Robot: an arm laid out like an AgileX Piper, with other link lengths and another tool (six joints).
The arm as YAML. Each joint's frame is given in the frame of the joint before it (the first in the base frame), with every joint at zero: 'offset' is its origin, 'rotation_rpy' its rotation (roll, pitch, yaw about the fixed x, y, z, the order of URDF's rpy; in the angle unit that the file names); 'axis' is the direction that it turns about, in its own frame. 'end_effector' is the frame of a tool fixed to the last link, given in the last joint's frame.
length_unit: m
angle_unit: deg
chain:
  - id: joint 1
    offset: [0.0, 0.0, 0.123]
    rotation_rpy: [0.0, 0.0, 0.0]
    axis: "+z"
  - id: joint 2
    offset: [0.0, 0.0, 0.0]
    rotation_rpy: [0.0, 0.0, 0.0]
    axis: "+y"
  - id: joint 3
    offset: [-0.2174, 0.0, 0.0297]
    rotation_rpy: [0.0, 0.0, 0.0]
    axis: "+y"
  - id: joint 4
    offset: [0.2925, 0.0, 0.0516]
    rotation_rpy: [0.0, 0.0, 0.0]
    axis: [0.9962, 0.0, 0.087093]
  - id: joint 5
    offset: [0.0, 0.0, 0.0]
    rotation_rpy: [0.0, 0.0, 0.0]
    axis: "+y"
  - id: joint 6
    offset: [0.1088, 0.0, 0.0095]
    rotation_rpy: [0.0, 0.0, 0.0]
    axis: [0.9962, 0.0, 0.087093]
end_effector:
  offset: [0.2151, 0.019, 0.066]
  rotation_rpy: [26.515, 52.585, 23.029]
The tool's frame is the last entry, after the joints.
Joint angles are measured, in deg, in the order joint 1, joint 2, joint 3, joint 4, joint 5, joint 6. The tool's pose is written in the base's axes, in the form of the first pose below.
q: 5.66 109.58 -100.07 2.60 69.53 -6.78
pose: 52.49, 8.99, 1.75, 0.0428, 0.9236, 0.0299, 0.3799
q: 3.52 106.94 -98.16 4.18 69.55 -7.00
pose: 52.20, 7.81, 2.85, 0.0643, 0.9202, 0.0359, 0.3845
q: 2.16 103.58 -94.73 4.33 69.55 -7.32
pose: 51.13, 6.62, 3.31, 0.0731, 0.9197, 0.0328, 0.3844
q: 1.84 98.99 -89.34 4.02 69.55 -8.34
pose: 49.05, 6.19, 3.25, 0.0657, 0.9226, 0.0296, 0.3789
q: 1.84 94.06 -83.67 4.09 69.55 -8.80
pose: 46.81, 6.19, 3.17, 0.0622, 0.9252, 0.0301, 0.3731
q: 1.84 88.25 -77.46 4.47 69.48 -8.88
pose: 44.43, 6.31, 3.27, 0.0631, 0.9262, 0.0328, 0.3702
